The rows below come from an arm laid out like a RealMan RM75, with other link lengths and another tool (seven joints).
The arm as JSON. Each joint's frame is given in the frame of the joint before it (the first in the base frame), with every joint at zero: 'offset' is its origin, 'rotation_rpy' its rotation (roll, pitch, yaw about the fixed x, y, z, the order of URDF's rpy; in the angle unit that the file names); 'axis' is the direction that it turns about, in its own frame. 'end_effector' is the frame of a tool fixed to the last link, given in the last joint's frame.
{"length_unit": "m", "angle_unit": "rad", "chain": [
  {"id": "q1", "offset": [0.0, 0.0, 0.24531], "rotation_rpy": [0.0, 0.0, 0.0], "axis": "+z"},
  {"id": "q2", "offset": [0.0, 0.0, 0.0], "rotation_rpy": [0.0, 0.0, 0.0], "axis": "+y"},
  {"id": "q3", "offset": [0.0, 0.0, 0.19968], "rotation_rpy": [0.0, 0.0, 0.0], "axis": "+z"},
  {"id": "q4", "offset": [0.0, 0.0, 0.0], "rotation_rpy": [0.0, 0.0, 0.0], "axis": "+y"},
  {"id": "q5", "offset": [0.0, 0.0, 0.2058], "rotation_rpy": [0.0, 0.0, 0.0], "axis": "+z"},
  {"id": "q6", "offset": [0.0, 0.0, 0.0], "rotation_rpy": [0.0, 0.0, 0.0], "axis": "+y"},
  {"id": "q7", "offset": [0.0, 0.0, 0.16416], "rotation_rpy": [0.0, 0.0, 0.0], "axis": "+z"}
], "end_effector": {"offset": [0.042, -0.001, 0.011], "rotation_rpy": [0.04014, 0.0, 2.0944]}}
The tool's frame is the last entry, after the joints.
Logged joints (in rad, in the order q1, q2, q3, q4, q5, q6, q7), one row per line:
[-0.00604 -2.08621 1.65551 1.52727 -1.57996 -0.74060 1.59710]
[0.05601 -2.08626 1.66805 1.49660 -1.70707 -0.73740 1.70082]
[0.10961 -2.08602 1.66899 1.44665 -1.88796 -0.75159 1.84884]
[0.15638 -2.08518 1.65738 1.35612 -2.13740 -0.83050 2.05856]
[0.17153 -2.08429 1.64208 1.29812 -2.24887 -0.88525 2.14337]
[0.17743 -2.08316 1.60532 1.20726 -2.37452 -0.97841 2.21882]
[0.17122 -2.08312 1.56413 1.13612 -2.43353 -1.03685 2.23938]
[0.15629 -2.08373 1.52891 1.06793 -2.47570 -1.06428 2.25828]
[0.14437 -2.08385 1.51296 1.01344 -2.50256 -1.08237 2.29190]
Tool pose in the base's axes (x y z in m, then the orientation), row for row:
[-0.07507 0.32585 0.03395 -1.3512 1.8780 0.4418]
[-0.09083 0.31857 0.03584 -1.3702 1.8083 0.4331]
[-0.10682 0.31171 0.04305 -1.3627 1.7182 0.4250]
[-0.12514 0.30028 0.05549 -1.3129 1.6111 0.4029]
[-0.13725 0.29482 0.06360 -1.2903 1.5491 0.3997]
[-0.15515 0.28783 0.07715 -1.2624 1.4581 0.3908]
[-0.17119 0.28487 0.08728 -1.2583 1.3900 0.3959]
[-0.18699 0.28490 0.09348 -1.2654 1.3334 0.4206]
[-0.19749 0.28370 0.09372 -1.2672 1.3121 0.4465]
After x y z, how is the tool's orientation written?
As a rotation vector, in radians.
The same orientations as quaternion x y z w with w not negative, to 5 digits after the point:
[-0.52991 0.73651 0.17326 0.38306]
[-0.54265 0.71615 0.17152 0.40403]
[-0.54827 0.69130 0.17099 0.43848]
[-0.54055 0.66333 0.16588 0.49018]
[-0.53744 0.64524 0.16648 0.51682]
[-0.53417 0.61698 0.16536 0.55376]
[-0.53721 0.59344 0.16902 0.57504]
[-0.54303 0.57221 0.18050 0.58746]
[-0.54451 0.56381 0.19186 0.59061]

